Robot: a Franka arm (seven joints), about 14 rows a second.
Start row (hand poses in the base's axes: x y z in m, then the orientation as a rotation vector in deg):
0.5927, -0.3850, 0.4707, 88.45, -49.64, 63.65
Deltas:
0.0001, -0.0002, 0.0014, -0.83, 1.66, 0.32
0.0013, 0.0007, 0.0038, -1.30, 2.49, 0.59
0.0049, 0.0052, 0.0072, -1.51, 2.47, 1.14
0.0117, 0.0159, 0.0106, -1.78, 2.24, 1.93
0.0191, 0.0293, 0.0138, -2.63, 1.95, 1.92
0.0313, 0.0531, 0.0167, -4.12, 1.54, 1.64
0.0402, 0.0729, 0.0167, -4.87, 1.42, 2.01
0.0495, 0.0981, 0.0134, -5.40, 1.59, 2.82
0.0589, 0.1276, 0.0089, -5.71, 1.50, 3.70
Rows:
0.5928, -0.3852, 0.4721, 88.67, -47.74, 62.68
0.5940, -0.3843, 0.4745, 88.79, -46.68, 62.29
0.5976, -0.3798, 0.4779, 88.93, -46.18, 62.75
0.6044, -0.3691, 0.4813, 89.06, -45.60, 63.59
0.6118, -0.3557, 0.4845, 88.23, -45.24, 64.06
0.6240, -0.3319, 0.4874, 86.66, -44.71, 64.60
0.6329, -0.3121, 0.4874, 86.20, -44.03, 65.16
0.6422, -0.2869, 0.4841, 86.28, -43.00, 65.72
0.6516, -0.2574, 0.4796, 86.48, -42.23, 66.49

